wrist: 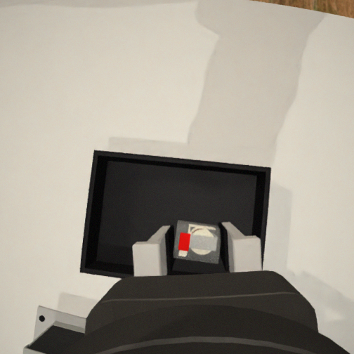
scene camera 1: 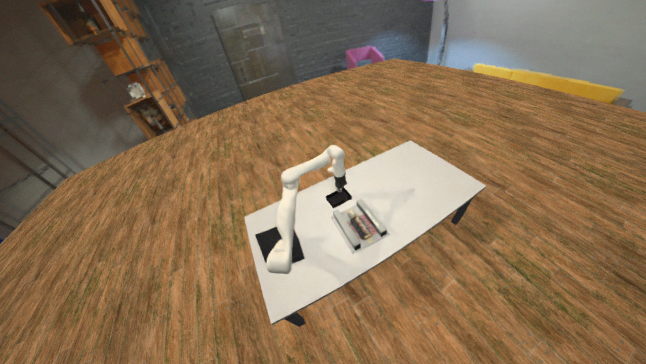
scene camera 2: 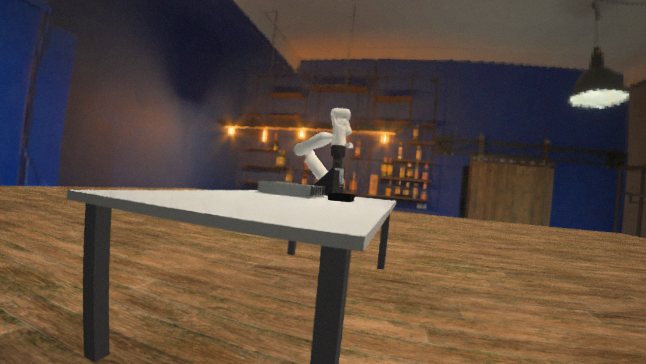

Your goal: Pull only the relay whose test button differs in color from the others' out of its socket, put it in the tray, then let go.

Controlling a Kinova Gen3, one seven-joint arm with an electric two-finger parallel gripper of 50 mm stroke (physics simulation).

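Where they show: gripper, between the fingertips: (scene camera 1: 339, 189) (scene camera 2: 341, 181); arm's base, origin of its link: (scene camera 1: 283, 246) (scene camera 2: 325, 179).
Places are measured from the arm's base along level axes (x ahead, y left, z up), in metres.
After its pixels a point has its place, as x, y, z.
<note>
A grey relay (wrist: 197, 242) with a red test button sits between the two fingers in the wrist view. My gripper (wrist: 196, 240) (scene camera 1: 340, 190) @(0.529, 0.187, -0.012) is shut on this relay and holds it over the black tray (wrist: 150, 195) (scene camera 1: 332, 201) @(0.460, 0.202, -0.108) (scene camera 2: 341, 198) @(0.593, 0.205, -0.096), towards the tray's near side. In the second scene view the gripper (scene camera 2: 339, 191) @(0.529, 0.187, -0.012) is low, close above the tray. Whether the relay touches the tray floor cannot be told. The other relays (scene camera 1: 361, 226) @(0.468, -0.135, -0.046) stand in a dark row on the panel in the first scene view; their button colors are too small to tell.
The grey panel with two raised wire ducts (scene camera 1: 371, 218) @(0.555, -0.127, -0.047) (scene camera 2: 285, 188) @(0.596, -0.086, -0.074) lies on the white table (scene camera 1: 425, 175) @(1.207, -0.055, -0.111) beside the tray. A corner of the panel (wrist: 60, 317) shows at the lower left of the wrist view. A black base mat (scene camera 1: 266, 241) @(-0.071, 0.061, 0.046) lies under the arm's base.
</note>
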